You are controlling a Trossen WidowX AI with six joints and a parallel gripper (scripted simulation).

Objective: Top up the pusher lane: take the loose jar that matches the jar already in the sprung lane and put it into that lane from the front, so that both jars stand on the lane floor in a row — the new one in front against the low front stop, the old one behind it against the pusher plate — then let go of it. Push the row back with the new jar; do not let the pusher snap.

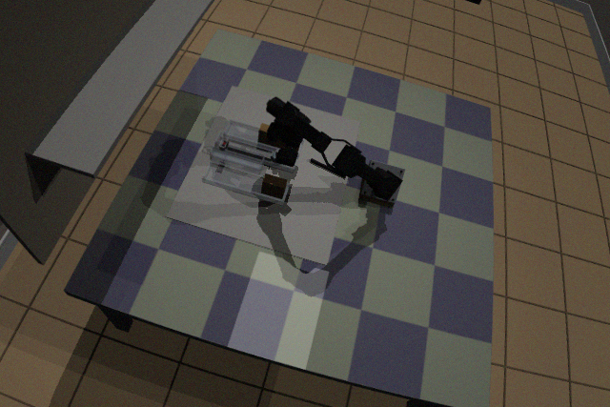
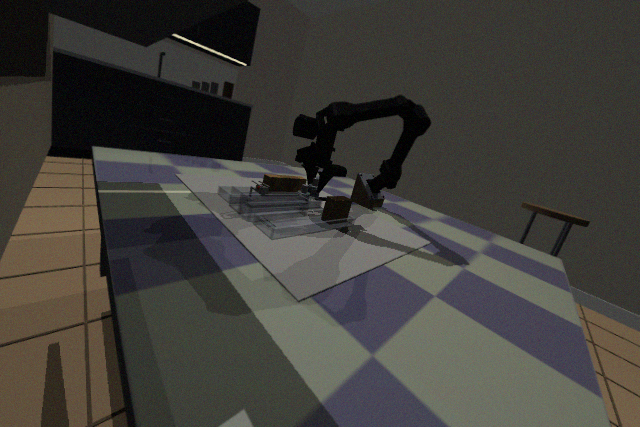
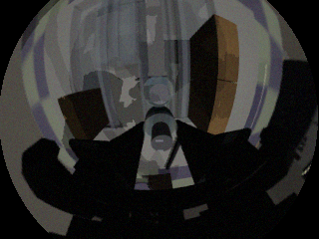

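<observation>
Now: gripper tip 150 mm short of the clear sprung lane, 10 mm to the right of it and 40 mm above it. Round my gripper tip: red mark (230 mm ahead, 20 mm to the left, 20 mm above).
</observation>
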